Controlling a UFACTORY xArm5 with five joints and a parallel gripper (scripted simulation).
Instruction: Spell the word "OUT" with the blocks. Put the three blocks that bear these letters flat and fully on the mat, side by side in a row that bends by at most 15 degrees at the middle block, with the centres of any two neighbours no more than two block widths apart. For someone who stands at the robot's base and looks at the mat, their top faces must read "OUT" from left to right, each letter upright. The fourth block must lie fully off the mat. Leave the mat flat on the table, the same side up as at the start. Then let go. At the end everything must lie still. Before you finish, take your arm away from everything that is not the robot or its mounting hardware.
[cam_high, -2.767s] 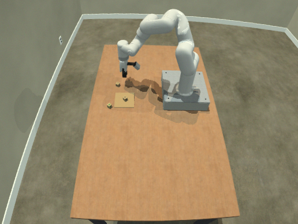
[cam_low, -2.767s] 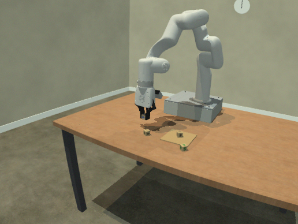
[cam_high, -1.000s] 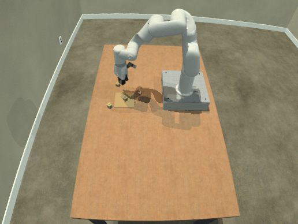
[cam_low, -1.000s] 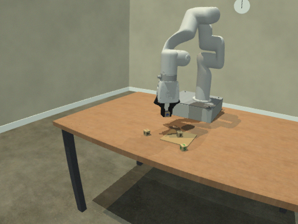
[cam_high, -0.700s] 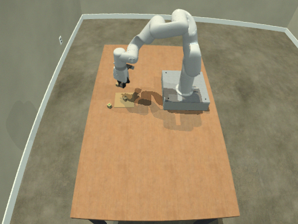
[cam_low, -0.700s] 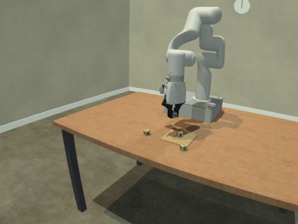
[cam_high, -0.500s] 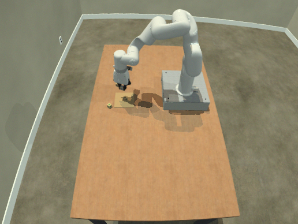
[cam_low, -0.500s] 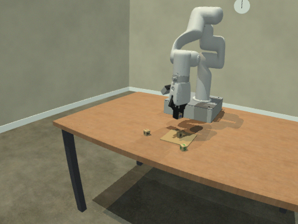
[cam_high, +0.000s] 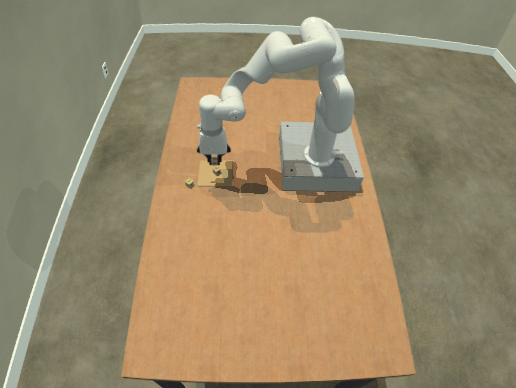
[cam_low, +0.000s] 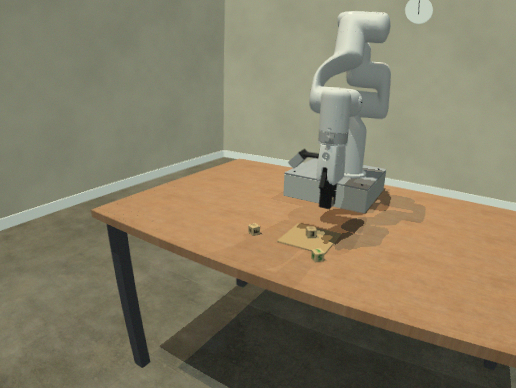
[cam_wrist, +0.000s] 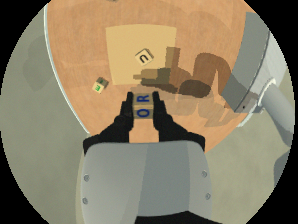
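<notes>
My hand is 40 mm to the left of the U block and 110 mm above it. The rest, counted from my hand: tan mat (40 mm to the right, 120 mm below).
</notes>
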